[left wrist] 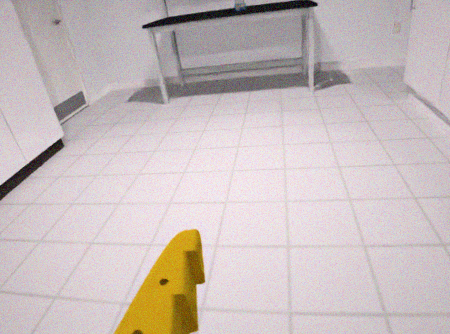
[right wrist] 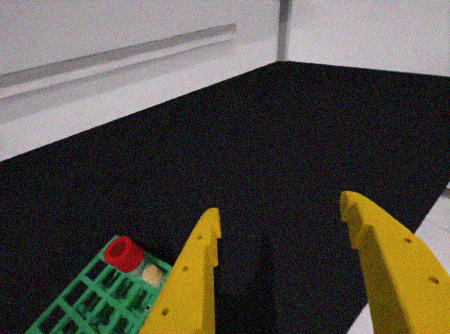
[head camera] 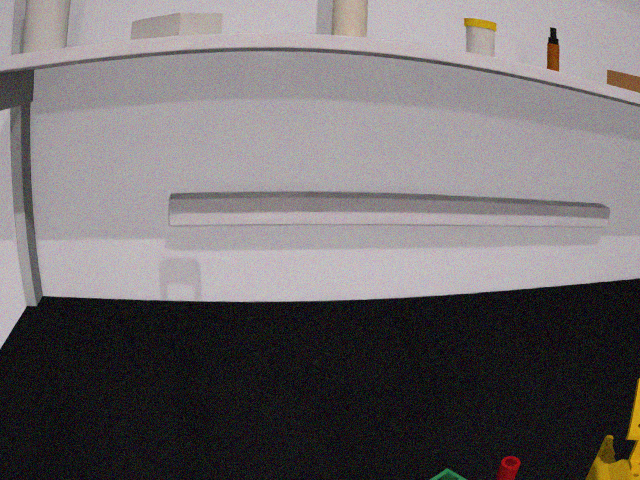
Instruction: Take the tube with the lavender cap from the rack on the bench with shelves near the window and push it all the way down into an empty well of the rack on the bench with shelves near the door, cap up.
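Places are measured from the left arm's base along level axes (x left, y down, z back), in metres.
Where they show: left hand, tool point: [left wrist: 200,248]; right hand, tool point: [right wrist: 219,218] [head camera: 610,440].
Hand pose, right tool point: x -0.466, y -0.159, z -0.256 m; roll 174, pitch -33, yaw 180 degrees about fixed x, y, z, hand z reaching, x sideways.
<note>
After its pixels a point has its place.
The green rack [head camera: 447,473] @[x -0.386, y -0.042, z -0.385 m] [right wrist: 64,303] @[x -0.335, y -0.044, z -0.351 m] stands on the black bench top [head camera: 258,382] @[x -0.236, y 0.013, z -0.685 m] [right wrist: 280,125] @[x -0.782, y 0.013, z -0.467 m]. A red-capped tube [head camera: 509,466] @[x -0.405, y -0.107, z -0.312 m] [right wrist: 124,254] @[x -0.412, y -0.106, z -0.310 m] stands in its far corner well. The lavender cap does not show in any view. My right gripper [right wrist: 280,202] is open and empty over the bench top, its left jaw beside the rack's edge in the right wrist view. My left gripper [left wrist: 192,237] is fully open over the floor, one notched jaw showing. In the left wrist view, a far bench [left wrist: 200,18] @[x -0.562, y 0.024, z 3.011 m] carries a small bluish object [left wrist: 240,5] @[x -0.217, y -0.030, z 3.134 m], too small to identify.
Part of my right arm [head camera: 615,465] @[x -0.419, y -0.185, z -0.207 m] shows at the bottom right. Above the bench, a shelf [head camera: 289,42] @[x -0.257, y -0.432, z -0.649 m] holds a yellow-lidded jar [head camera: 480,38] @[x -0.539, y -0.474, z -0.727 m] and a brown bottle [head camera: 553,54] @[x -0.743, y -0.484, z -0.812 m]. A rail [head camera: 387,211] @[x -0.471, y -0.161, z -0.907 m] runs along behind the bench. White cabinets [left wrist: 25,110] @[x -1.686, y 0.351, z 1.969 m] stand left of the tiled floor.
</note>
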